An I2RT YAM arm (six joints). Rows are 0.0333 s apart.
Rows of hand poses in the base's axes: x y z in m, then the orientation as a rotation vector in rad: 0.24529 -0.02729 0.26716 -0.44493 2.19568 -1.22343; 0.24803 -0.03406 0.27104 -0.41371 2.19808 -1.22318; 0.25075 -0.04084 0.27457 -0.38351 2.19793 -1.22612; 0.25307 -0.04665 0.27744 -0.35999 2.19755 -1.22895; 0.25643 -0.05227 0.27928 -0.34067 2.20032 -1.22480; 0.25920 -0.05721 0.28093 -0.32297 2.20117 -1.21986; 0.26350 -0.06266 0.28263 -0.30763 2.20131 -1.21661; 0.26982 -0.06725 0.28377 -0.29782 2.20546 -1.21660; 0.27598 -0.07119 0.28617 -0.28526 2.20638 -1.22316; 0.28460 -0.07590 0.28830 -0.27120 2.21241 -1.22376; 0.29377 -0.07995 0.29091 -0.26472 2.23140 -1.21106; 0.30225 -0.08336 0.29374 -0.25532 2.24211 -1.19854
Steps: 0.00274 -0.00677 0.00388 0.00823 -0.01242 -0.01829; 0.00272 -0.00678 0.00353 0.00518 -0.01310 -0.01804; 0.00232 -0.00581 0.00287 0.00358 -0.01014 -0.01427; 0.00336 -0.00562 0.00184 0.00807 -0.00720 -0.01050; 0.00277 -0.00494 0.00165 0.00772 -0.00813 -0.00852; 0.00430 -0.00545 0.00170 0.00584 -0.00723 -0.00760; 0.00632 -0.00459 0.00114 0.00342 -0.00081 -0.00738; 0.00616 -0.00394 0.00240 -0.00119 -0.00298 -0.01033; 0.00862 -0.00471 0.00213 0.00450 -0.00087 -0.01088; 0.00917 -0.00405 0.00261 0.01508 0.00958 -0.00636; 0.00848 -0.00341 0.00283 0.01333 0.00178 -0.00490
